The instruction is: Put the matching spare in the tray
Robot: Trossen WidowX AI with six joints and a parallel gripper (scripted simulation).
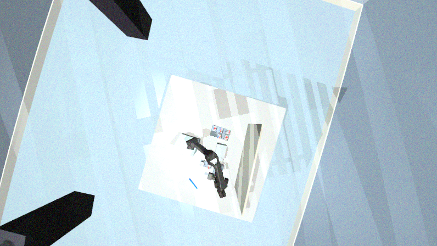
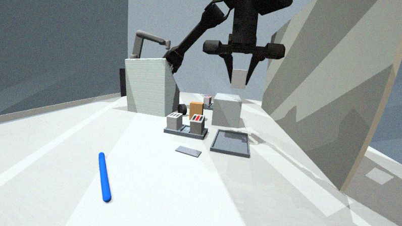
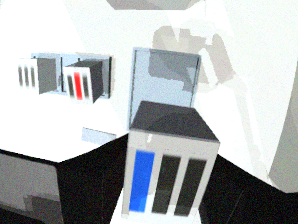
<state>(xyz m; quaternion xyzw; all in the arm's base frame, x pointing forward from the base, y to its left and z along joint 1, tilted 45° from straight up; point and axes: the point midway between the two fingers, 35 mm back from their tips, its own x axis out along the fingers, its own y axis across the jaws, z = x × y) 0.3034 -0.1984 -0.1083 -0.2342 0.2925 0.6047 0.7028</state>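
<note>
My gripper tip is now 16 cm above the grey tray. Round my gripper tip: grey spare block (2 cm above); then mounted unit (2 cm behind, 21 cm to the left, 11 cm below); then rack (14 cm behind, 3 cm to the left, 16 cm below).
</note>
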